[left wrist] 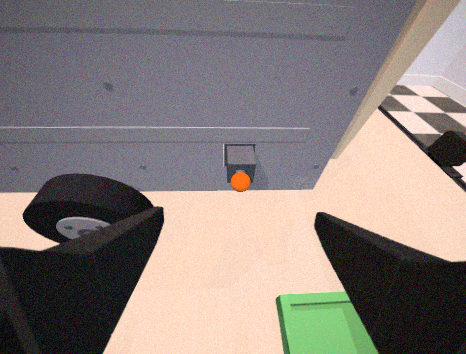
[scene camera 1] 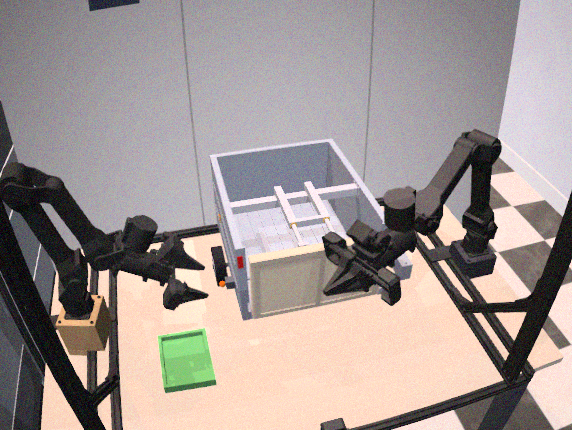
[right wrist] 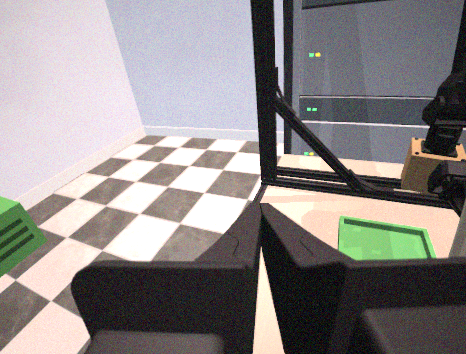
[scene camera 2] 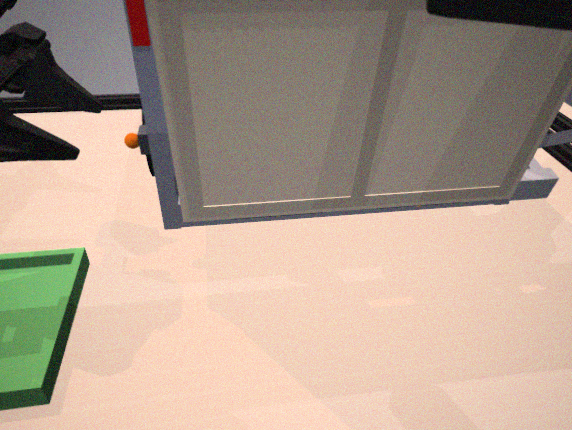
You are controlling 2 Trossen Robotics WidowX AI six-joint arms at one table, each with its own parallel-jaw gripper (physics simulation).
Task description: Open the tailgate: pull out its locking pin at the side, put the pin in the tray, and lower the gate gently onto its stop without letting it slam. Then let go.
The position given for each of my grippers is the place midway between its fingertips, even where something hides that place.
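Observation:
My left gripper (scene camera 2: pixel 91 130) (left wrist: pixel 240 216) (scene camera 1: pixel 206 282): open, holding nothing. My right gripper (scene camera 1: pixel 324 293) (right wrist: pixel 258 211) in sight. Beige tailgate (scene camera 2: pixel 267 115) (left wrist: pixel 418 30) (scene camera 1: pixel 290 280). Grey truck bed (scene camera 1: pixel 259 193).

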